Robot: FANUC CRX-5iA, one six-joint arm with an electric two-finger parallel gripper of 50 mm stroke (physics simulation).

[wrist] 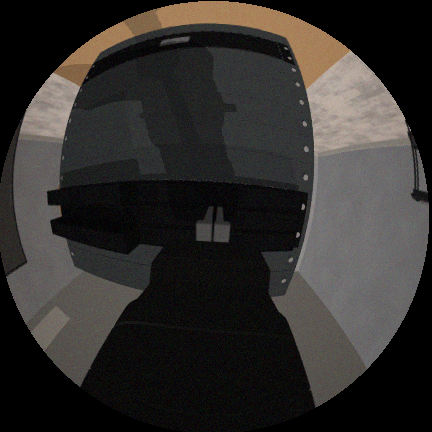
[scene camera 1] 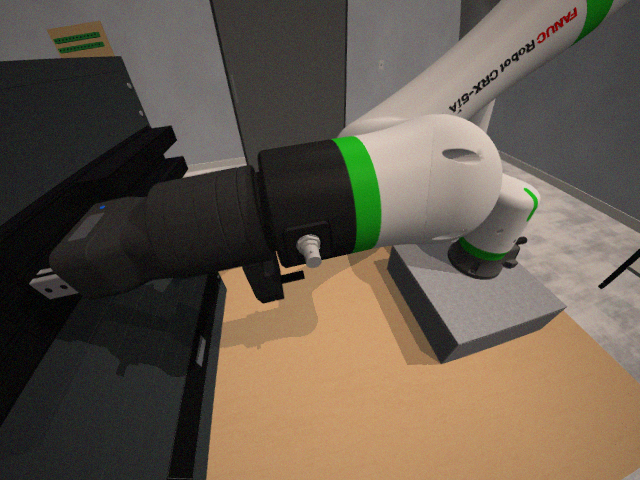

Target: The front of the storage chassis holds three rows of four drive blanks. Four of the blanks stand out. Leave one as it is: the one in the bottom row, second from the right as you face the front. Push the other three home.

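Observation:
The dark storage chassis fills the left of the scene view and the middle of the wrist view. The drive blanks form a near-black band, too dark to separate fully. At its left end in the wrist view, an upper block and a lower block stand out; two projecting ends also show in the scene view. My gripper is shut and empty, its pale fingertips together in front of the black band, right of those blocks. Contact and the depth of the blanks there cannot be told.
A wooden table lies beside the chassis. The robot base stands on a grey block at the right. A black strip with a pale label runs along the chassis edge. A board with green strips is behind the chassis.

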